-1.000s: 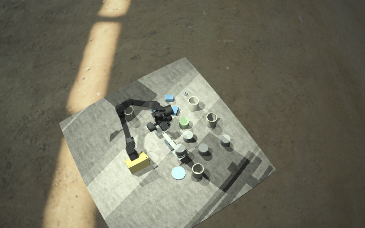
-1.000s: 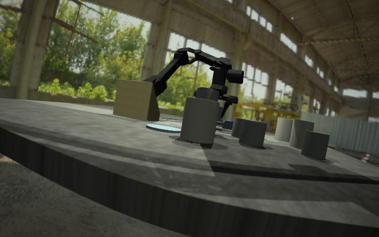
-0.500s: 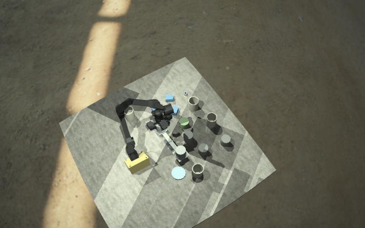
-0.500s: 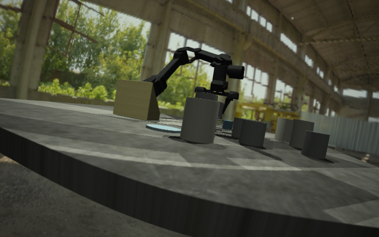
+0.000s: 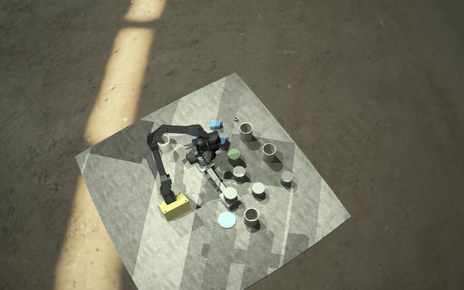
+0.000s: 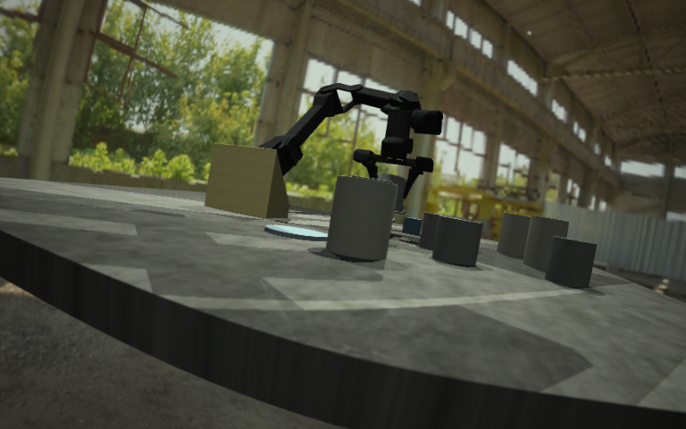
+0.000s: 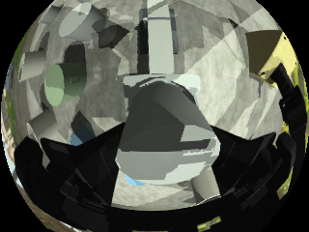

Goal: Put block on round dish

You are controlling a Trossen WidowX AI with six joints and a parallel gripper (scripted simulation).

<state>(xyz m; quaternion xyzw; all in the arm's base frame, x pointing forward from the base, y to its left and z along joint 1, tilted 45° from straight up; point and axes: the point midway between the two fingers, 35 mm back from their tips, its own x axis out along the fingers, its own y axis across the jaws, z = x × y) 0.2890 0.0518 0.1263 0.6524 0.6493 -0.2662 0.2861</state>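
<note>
Right now the teal block is 1 cm below my gripper tip. From my gripper tip the other things lie so: round light-blue dish: 7 cm behind, 36 cm to the right, 8 cm below; small balance: 1 cm ahead, 13 cm to the right, 6 cm below; green cylinder: 15 cm ahead, 5 cm to the right, 5 cm below.
</note>
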